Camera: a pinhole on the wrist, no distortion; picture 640 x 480 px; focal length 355.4 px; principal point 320.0 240.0 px. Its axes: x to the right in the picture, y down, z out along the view. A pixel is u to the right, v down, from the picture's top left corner.
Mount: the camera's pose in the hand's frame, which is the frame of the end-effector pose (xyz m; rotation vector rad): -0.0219 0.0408 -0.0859 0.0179 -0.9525 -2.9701
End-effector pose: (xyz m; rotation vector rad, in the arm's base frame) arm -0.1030 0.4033 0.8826 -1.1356 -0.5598 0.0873
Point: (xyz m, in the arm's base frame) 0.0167 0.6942 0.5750
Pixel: 205 43
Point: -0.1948 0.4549 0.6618
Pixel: 556 105
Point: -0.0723 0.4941 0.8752
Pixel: 97 460
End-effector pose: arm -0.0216 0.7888 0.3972 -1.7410 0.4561 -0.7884
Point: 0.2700 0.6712 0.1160
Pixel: 96 163
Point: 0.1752 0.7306 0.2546
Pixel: 80 267
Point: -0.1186 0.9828 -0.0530
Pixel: 597 113
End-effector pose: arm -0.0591 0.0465 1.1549 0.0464 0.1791 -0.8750
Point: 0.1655 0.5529 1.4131
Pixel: 494 112
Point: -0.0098 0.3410 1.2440
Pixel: 601 137
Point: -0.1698 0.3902 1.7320
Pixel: 587 425
